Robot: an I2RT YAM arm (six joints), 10 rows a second.
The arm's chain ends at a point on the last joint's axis. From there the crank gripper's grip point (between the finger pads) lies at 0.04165 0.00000 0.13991 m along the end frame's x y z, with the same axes.
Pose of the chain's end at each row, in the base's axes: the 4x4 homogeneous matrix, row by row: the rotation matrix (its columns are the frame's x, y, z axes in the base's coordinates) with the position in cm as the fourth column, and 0 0 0 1 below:
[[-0.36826 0.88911 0.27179 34.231], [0.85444 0.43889 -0.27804 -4.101], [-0.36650 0.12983 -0.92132 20.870], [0 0 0 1]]
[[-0.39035 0.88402 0.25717 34.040], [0.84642 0.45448 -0.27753 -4.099], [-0.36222 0.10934 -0.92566 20.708], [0 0 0 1]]
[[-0.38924 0.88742 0.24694 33.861], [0.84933 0.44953 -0.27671 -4.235], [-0.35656 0.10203 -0.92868 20.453], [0 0 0 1]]
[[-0.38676 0.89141 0.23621 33.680], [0.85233 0.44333 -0.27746 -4.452], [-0.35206 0.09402 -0.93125 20.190], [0 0 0 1]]
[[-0.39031 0.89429 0.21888 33.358], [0.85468 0.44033 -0.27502 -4.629], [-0.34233 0.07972 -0.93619 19.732], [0 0 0 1]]
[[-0.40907 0.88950 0.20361 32.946], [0.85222 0.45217 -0.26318 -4.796], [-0.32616 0.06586 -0.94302 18.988], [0 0 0 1]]
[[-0.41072 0.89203 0.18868 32.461], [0.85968 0.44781 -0.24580 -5.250], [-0.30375 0.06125 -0.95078 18.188], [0 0 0 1]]
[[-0.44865 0.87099 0.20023 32.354], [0.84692 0.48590 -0.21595 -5.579], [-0.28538 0.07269 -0.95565 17.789], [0 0 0 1]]
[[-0.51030 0.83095 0.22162 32.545], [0.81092 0.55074 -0.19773 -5.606], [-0.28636 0.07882 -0.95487 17.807], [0 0 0 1]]
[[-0.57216 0.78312 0.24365 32.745], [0.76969 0.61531 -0.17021 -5.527], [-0.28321 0.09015 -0.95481 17.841], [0 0 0 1]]
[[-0.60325 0.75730 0.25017 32.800], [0.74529 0.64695 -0.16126 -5.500], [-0.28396 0.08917 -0.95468 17.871], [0 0 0 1]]
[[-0.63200 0.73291 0.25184 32.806], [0.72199 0.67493 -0.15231 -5.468], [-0.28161 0.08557 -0.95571 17.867], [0 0 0 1]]
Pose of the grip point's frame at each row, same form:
[[-0.36826 0.88911 0.27179 36.500], [0.85444 0.43889 -0.27804 -4.432], [-0.36650 0.12983 -0.92132 6.453], [0 0 0 1]]
[[-0.39035 0.88402 0.25717 36.012], [0.84642 0.45448 -0.27753 -4.457], [-0.36222 0.10934 -0.92566 6.248], [0 0 0 1]]
[[-0.38924 0.88742 0.24694 35.695], [0.84933 0.44953 -0.27671 -4.569], [-0.35656 0.10203 -0.92868 5.975], [0 0 0 1]]
[[-0.38676 0.89141 0.23621 35.374], [0.85233 0.44333 -0.27746 -4.784], [-0.35206 0.09402 -0.93125 5.695], [0 0 0 1]]
[[-0.39031 0.89429 0.21888 34.795], [0.85468 0.44033 -0.27502 -4.917], [-0.34233 0.07972 -0.93619 5.208], [0 0 0 1]]
[[-0.40907 0.88950 0.20361 34.091], [0.85222 0.45217 -0.26318 -4.929], [-0.32616 0.06586 -0.94302 4.436], [0 0 0 1]]
[[-0.41072 0.89203 0.18868 33.390], [0.85968 0.44781 -0.24580 -5.108], [-0.30375 0.06125 -0.95078 3.621], [0 0 0 1]]
[[-0.44865 0.87099 0.20023 33.287], [0.84692 0.48590 -0.21595 -5.073], [-0.28538 0.07269 -0.95565 3.230], [0 0 0 1]]
[[-0.51030 0.83095 0.22162 33.520], [0.81092 0.55074 -0.19773 -4.995], [-0.28636 0.07882 -0.95487 3.255], [0 0 0 1]]
[[-0.57216 0.78312 0.24365 33.771], [0.76969 0.61531 -0.17021 -4.703], [-0.28321 0.09015 -0.95481 3.303], [0 0 0 1]]
[[-0.60325 0.75730 0.25017 33.788], [0.74529 0.64695 -0.16126 -4.652], [-0.28396 0.08917 -0.95468 3.331], [0 0 0 1]]
[[-0.63200 0.73291 0.25184 33.697], [0.72199 0.67493 -0.15231 -4.592], [-0.28161 0.08557 -0.95571 3.323], [0 0 0 1]]

